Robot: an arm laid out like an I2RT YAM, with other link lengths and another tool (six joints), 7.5 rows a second.
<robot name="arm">
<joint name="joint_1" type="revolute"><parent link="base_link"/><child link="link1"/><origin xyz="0.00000 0.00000 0.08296"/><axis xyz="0 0 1"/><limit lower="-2.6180" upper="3.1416"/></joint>
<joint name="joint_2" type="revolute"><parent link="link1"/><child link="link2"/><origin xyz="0.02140 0.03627 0.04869"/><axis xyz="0 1 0"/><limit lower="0.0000" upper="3.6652"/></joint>
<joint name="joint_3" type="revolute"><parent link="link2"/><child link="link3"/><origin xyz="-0.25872 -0.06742 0.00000"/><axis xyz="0 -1 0"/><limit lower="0.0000" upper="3.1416"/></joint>
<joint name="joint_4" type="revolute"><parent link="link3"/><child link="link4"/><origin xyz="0.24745 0.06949 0.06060"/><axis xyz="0 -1 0"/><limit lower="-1.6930" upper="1.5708"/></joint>
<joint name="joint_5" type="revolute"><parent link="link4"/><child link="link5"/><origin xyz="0.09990 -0.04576 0.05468"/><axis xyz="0 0 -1"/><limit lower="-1.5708" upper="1.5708"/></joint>
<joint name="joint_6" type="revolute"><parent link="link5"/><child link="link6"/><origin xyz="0.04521 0.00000 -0.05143"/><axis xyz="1 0 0"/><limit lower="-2.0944" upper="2.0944"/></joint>
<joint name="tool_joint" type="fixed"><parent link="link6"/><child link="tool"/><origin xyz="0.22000 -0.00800 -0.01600" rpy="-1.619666 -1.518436 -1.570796"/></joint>
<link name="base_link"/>
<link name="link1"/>
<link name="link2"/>
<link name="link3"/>
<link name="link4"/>
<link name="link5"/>
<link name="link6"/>
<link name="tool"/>
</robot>
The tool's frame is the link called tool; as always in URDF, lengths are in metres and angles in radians.
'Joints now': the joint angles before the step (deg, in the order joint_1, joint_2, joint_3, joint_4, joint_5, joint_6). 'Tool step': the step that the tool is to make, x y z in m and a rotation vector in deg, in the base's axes. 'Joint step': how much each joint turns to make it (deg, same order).
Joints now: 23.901 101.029 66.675 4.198 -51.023 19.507
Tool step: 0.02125 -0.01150 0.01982 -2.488 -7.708 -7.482
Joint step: 1.620 -6.282 -4.087 3.106 10.599 -0.946
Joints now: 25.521 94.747 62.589 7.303 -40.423 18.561
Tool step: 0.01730 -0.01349 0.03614 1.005 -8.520 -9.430
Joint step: 2.833 -7.355 -7.378 9.116 12.516 1.775
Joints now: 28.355 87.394 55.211 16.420 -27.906 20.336
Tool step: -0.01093 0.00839 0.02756 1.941 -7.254 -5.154
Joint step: 6.252 -4.937 -7.139 9.557 11.584 0.321
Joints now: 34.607 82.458 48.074 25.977 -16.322 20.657
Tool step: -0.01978 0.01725 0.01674 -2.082 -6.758 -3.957
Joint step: 8.735 -2.751 -2.843 3.320 13.291 -4.391
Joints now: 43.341 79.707 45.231 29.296 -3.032 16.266
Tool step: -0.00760 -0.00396 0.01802 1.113 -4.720 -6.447
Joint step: 6.285 -1.390 -3.233 6.041 12.852 -1.972
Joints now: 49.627 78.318 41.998 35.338 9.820 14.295
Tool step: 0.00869 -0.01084 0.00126 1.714 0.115 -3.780
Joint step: 0.567 0.685 -0.640 2.302 4.336 1.256
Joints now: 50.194 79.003 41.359 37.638 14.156 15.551
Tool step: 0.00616 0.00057 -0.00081 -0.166 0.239 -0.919
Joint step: -0.054 1.254 1.264 -0.312 0.865 0.082
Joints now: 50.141 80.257 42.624 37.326 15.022 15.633
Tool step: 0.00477 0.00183 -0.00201 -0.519 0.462 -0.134
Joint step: -0.345 0.939 1.343 -1.103 -0.211 0.018
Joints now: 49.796 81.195 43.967 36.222 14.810 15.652
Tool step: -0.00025 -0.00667 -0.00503 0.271 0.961 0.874
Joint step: -1.553 -1.307 -1.313 -0.625 -2.447 0.871
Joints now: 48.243 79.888 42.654 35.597 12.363 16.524
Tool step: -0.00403 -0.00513 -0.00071 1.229 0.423 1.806
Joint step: -1.720 -1.665 -2.104 0.860 -3.554 1.074
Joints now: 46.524 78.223 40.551 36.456 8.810 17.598
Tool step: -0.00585 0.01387 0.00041 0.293 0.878 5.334
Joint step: -2.072 0.563 1.290 -1.192 -7.425 0.646
